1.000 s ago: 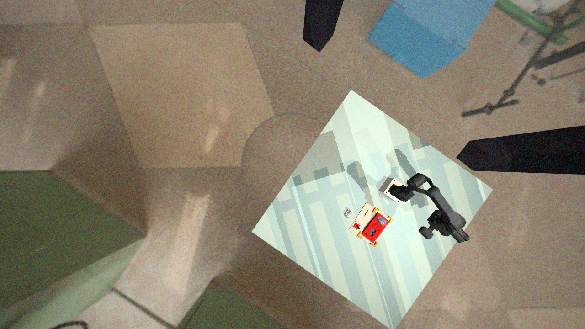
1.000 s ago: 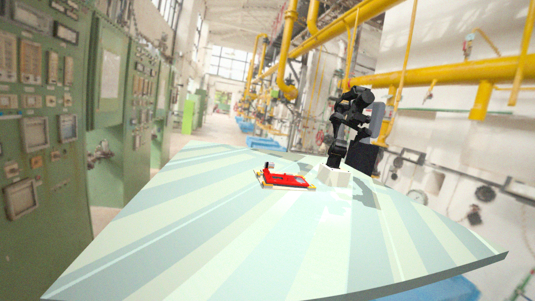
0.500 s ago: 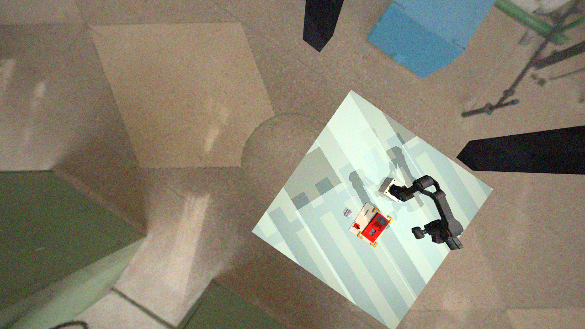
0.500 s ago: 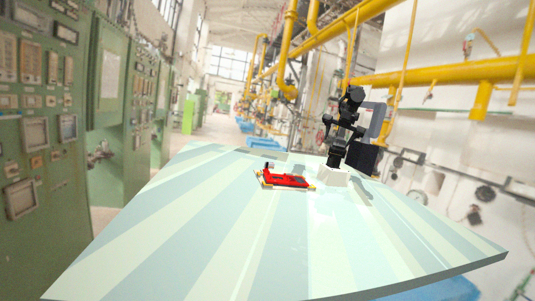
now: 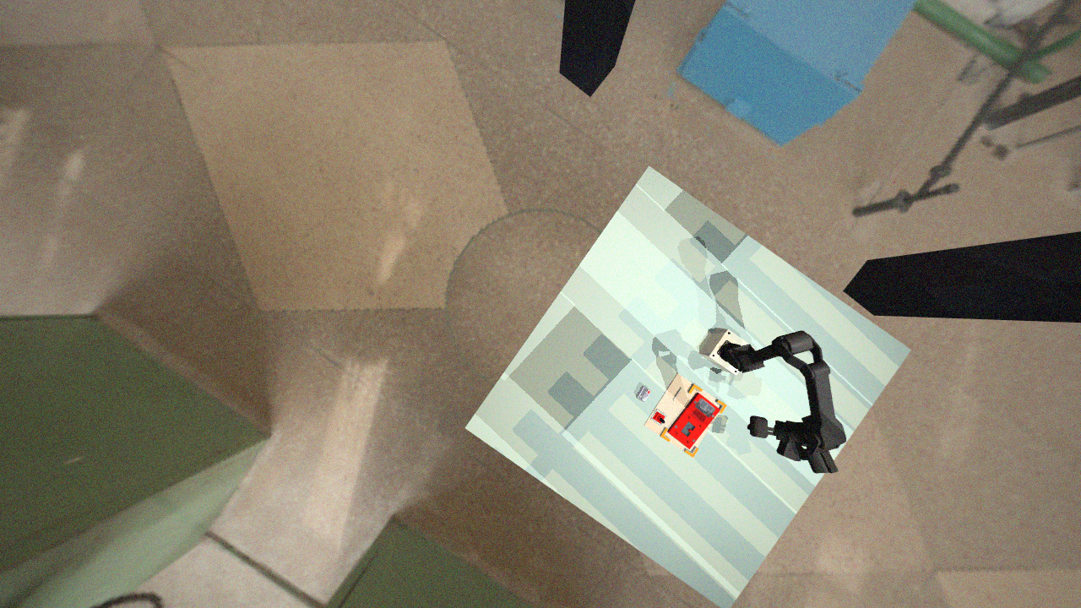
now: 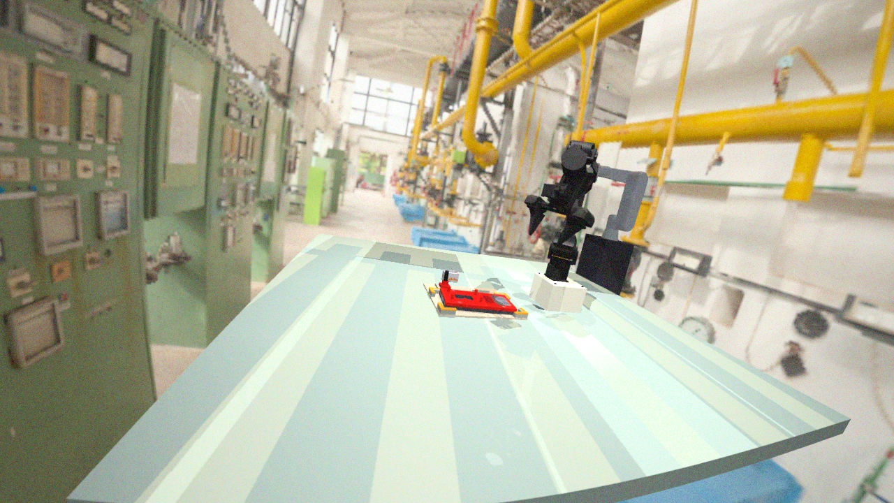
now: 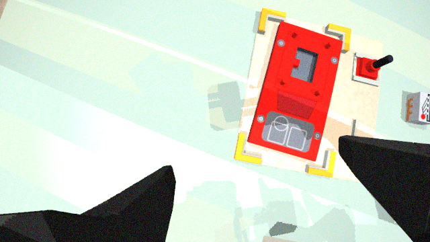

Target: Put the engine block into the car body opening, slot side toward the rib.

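My gripper tip is now 31 cm to the left of the engine block, 21 cm above it and 15 cm short of it.
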